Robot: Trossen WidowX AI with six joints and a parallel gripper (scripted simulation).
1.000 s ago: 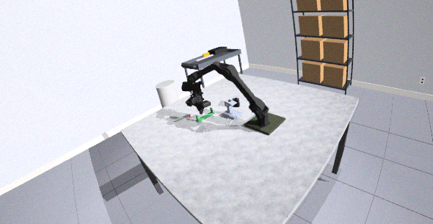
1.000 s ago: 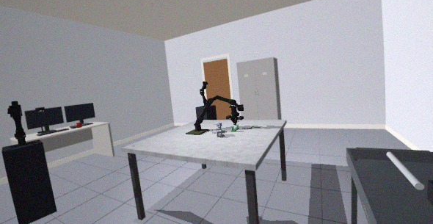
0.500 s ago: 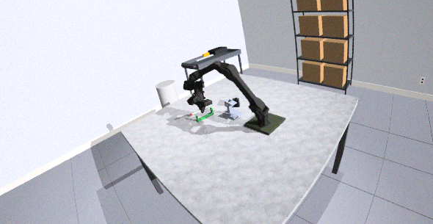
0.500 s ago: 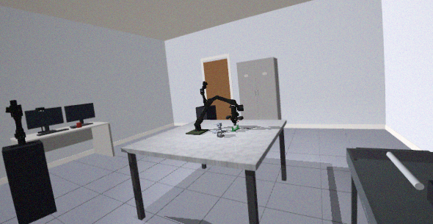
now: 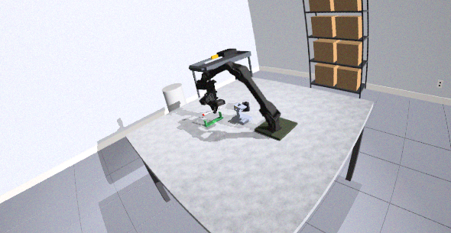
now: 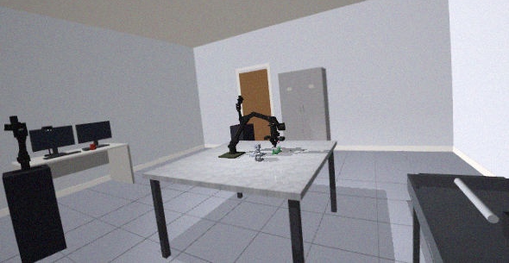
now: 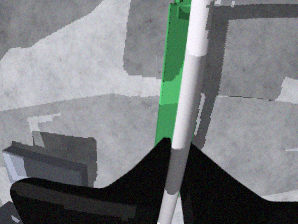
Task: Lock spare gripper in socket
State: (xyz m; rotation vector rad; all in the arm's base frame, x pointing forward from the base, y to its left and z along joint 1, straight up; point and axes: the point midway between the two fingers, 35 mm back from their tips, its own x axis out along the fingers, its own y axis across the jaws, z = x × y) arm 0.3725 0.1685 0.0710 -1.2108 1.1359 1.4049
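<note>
Right now my gripper tip is 30 mm above the green holder and 20 mm to the right of it. Also, from my gripper tip: mount: 120 mm to the right, 110 mm behind; spare gripper: 240 mm to the right, 30 mm below, 10 mm behind.
</note>
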